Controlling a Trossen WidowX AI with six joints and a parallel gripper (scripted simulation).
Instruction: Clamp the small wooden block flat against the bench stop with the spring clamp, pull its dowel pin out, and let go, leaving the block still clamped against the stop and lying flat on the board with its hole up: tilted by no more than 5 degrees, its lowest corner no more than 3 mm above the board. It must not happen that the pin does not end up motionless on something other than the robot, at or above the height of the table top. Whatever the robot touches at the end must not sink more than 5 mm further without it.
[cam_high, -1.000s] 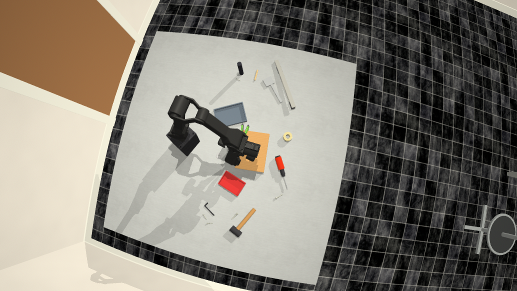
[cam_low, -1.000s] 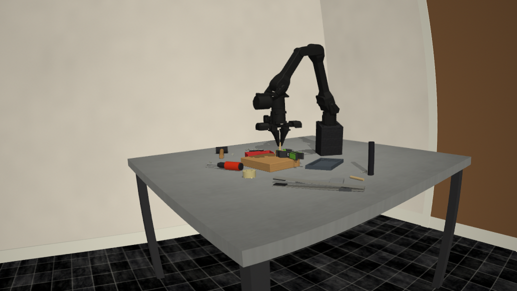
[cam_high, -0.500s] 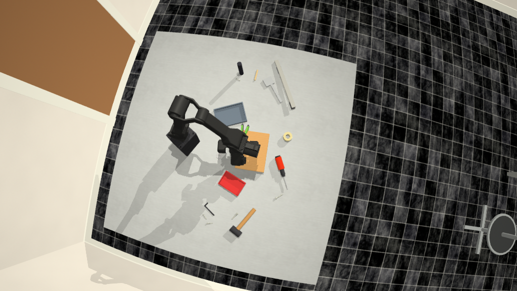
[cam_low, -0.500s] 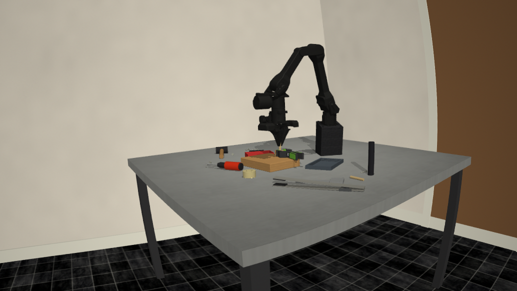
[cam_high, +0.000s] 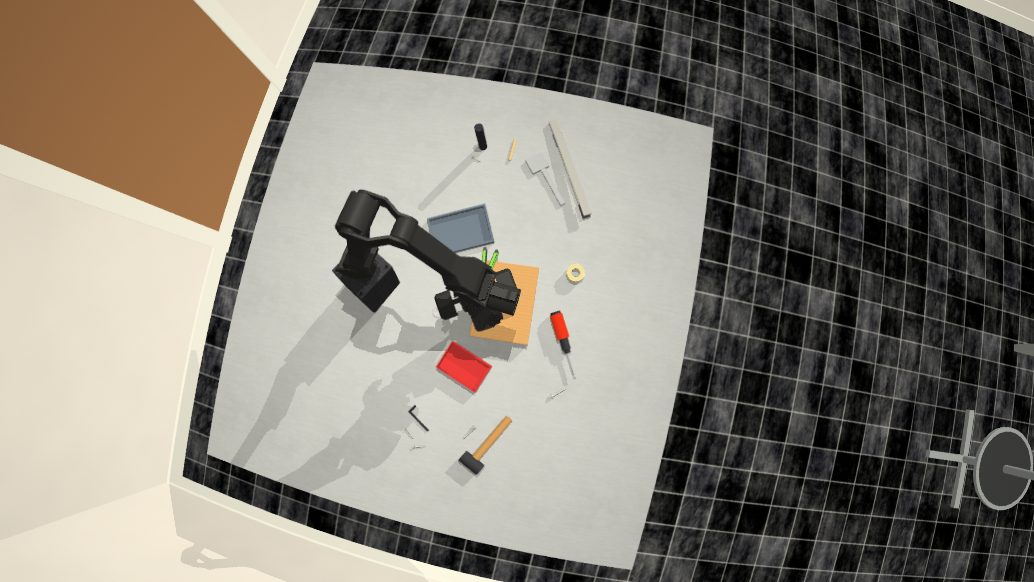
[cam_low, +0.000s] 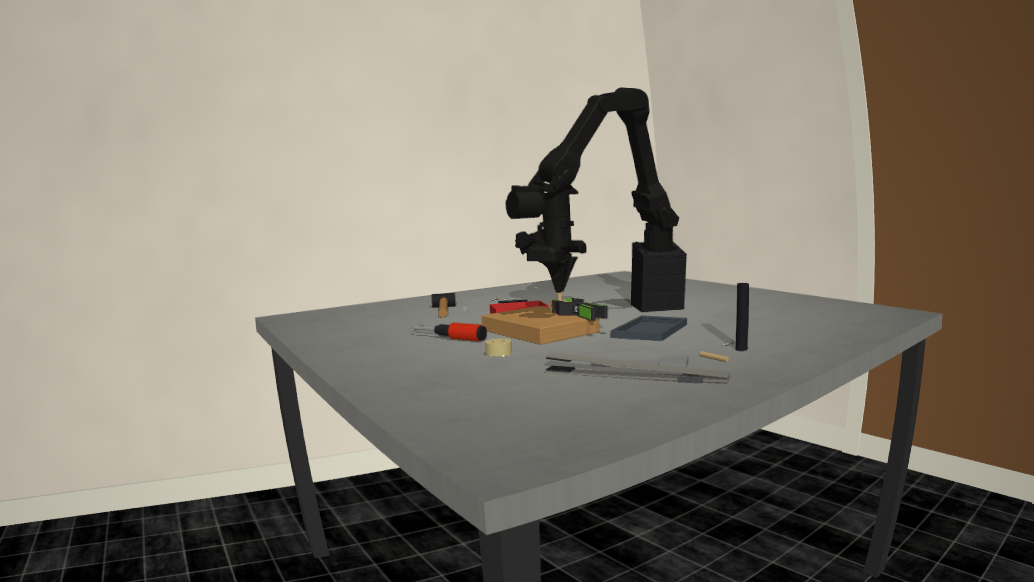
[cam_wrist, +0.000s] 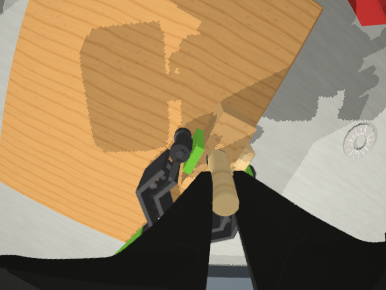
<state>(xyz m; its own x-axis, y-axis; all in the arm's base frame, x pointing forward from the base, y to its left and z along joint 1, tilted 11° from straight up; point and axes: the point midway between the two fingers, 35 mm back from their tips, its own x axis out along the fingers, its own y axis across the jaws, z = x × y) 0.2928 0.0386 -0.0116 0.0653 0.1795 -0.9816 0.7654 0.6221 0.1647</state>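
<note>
Right now my hand is 40 mm above the dowel pin. Also, from my hand: small wooden block (70 mm below); then wooden board (90 mm below, 60 mm ahead, 20 mm to the left); then wooden stop (70 mm below, 10 mm behind).
</note>
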